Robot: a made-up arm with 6 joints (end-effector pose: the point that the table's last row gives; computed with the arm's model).
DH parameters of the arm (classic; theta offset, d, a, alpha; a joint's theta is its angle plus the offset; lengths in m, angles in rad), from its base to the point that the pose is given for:
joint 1: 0 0.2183 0 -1.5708
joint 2: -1.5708 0 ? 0
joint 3: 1.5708 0.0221 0 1.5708
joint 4: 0 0.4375 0 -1.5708
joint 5: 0 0 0 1.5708
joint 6: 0 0.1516 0 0
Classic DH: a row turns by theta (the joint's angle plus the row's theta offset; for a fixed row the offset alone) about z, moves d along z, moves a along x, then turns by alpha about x.
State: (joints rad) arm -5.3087 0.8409 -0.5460 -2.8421 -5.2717 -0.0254
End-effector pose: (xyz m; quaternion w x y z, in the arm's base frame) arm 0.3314 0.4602 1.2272 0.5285 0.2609 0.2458 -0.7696
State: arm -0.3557 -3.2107 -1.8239 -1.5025 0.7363 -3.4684
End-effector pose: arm 0.5096 -0.2741 -0.3288 0.7559 0.6144 0.1641 0.1555
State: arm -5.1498 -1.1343 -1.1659 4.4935 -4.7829 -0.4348
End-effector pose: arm -0.2935 -0.9241 0.1980 0.4551 0.6947 0.3488 0.4344
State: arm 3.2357 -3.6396 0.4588 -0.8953 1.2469 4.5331
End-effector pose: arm -0.2787 0.0642 -0.8999 0.2015 0.1723 0.8006 0.5374
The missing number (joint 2, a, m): 0.7163
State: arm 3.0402 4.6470 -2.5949 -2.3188 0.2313 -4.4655
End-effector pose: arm 0.1846 -0.0154 -0.0784 0.2417 -0.8015 -0.1176 0.5342
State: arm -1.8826 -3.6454 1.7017 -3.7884 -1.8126 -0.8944
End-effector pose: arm -0.0417 0.0876 -0.4458 0.9130 -0.1983 -0.2372 0.2661
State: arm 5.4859 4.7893 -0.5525 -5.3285 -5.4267 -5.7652
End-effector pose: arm -0.7709 0.9548 0.0864 0.7361 -0.6653 -0.1152 -0.0482
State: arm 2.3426 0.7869 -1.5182 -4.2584 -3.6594 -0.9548
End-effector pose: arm -0.2584 0.1372 0.9297 0.2960 -0.3629 -0.8742 0.1287
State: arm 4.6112 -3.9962 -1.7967 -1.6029 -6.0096 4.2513
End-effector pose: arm -0.1010 -0.8078 0.2634 0.8652 0.1228 -0.2412 0.4221
